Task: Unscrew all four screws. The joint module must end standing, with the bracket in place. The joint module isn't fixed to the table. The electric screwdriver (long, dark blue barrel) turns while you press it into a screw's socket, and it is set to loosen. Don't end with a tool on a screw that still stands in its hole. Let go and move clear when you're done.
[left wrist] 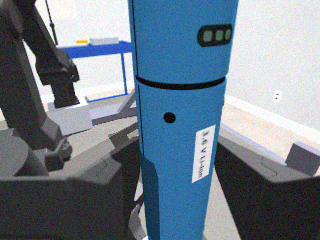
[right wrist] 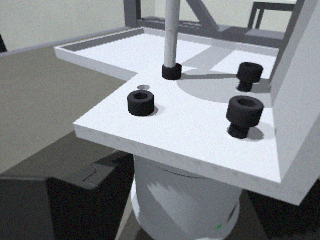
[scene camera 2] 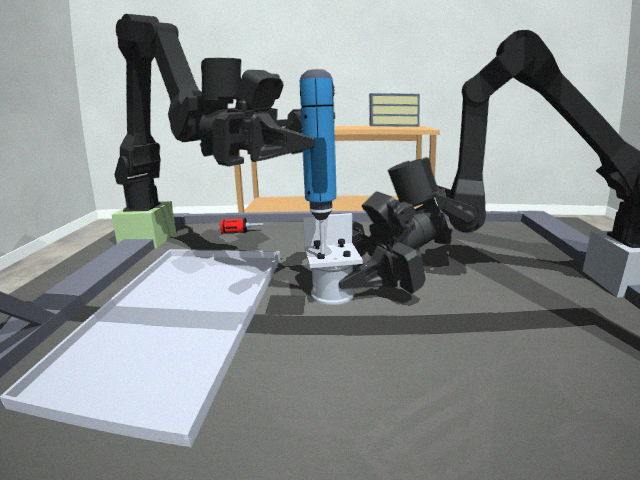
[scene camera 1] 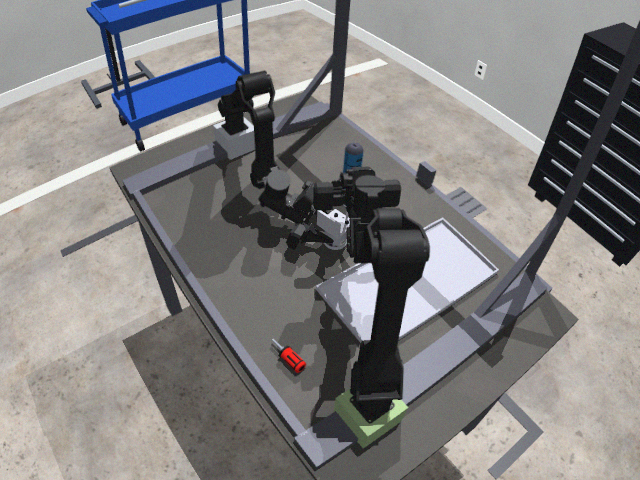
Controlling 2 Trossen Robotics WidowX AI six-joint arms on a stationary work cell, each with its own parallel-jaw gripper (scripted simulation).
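The left gripper is visible in scene camera 1 [350, 173], scene camera 2 and the left wrist view; in the right wrist view it is out of frame. For the left gripper, [left wrist: 103, 193] and [scene camera 2: 300, 124] are the same spot. A white tray is visible in scene camera 1, scene camera 2 and the right wrist view [123, 55]; in the left wrist view it is out of frame. For the white tray, [scene camera 1: 455, 267] and [scene camera 2: 106, 365] are the same spot.
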